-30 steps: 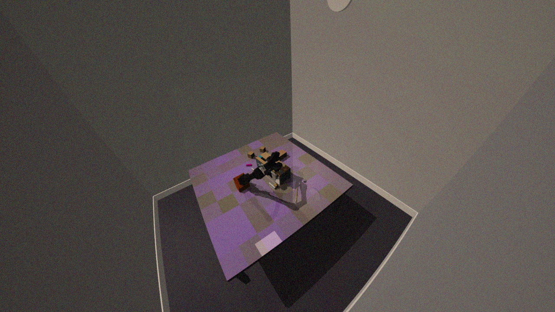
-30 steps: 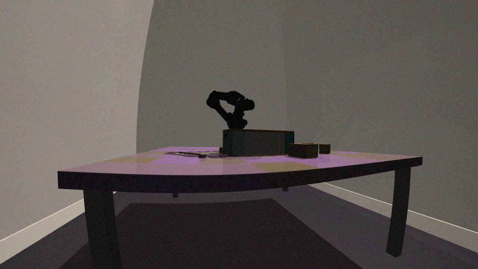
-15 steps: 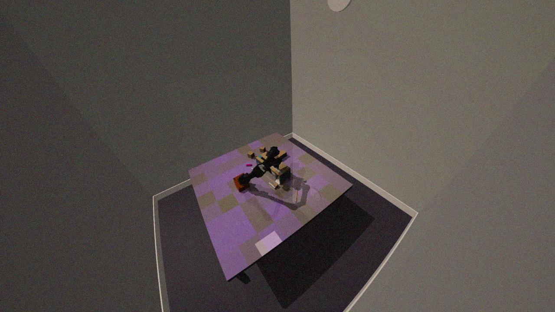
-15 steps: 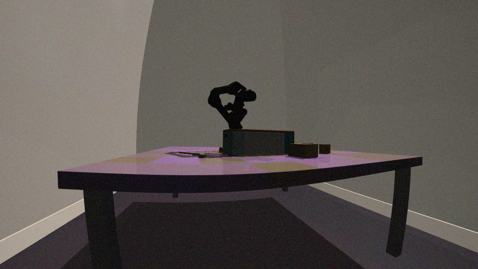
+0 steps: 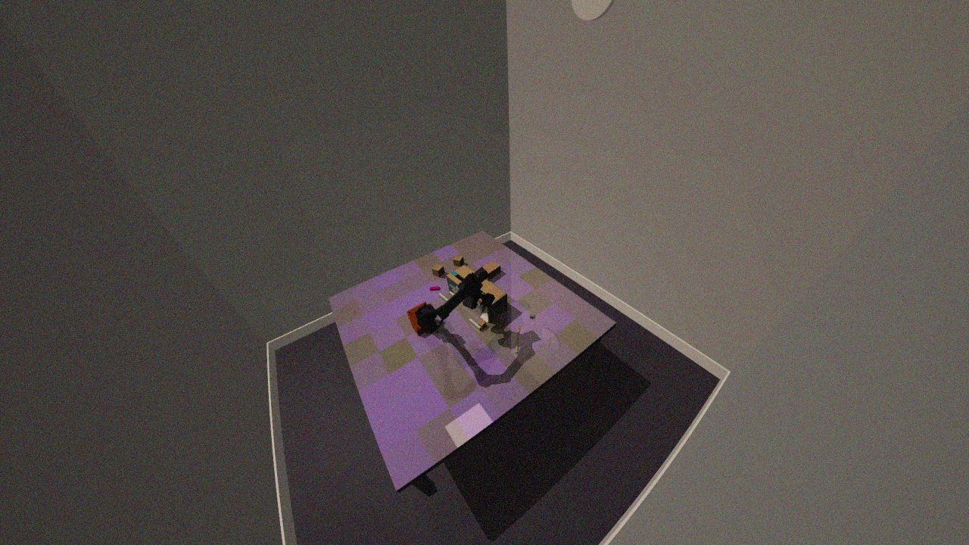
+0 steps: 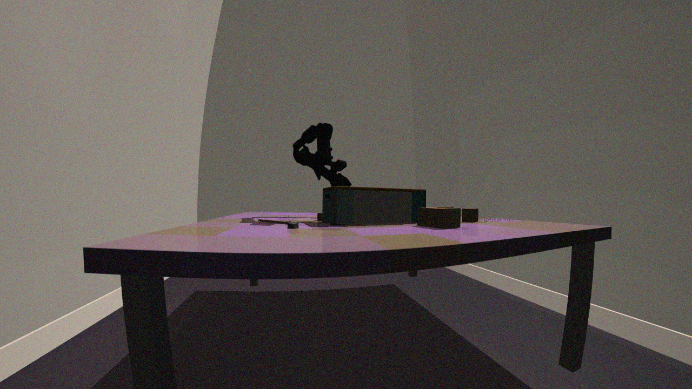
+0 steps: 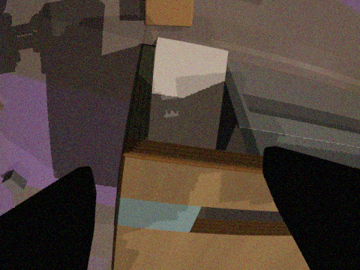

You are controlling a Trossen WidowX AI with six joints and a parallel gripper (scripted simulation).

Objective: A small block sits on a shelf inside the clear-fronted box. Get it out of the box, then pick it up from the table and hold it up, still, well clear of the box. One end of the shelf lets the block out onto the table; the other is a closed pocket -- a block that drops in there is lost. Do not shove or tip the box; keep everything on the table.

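Right now the brown block is 2 cm behind my gripper tip, 1 cm to the right of it and 14 cm below it. Also, from my gripper tip: pink piece (10 cm behind, 44 cm to the left, 15 cm below); then thin stick (8 cm ahead, 20 cm to the right, 16 cm below).
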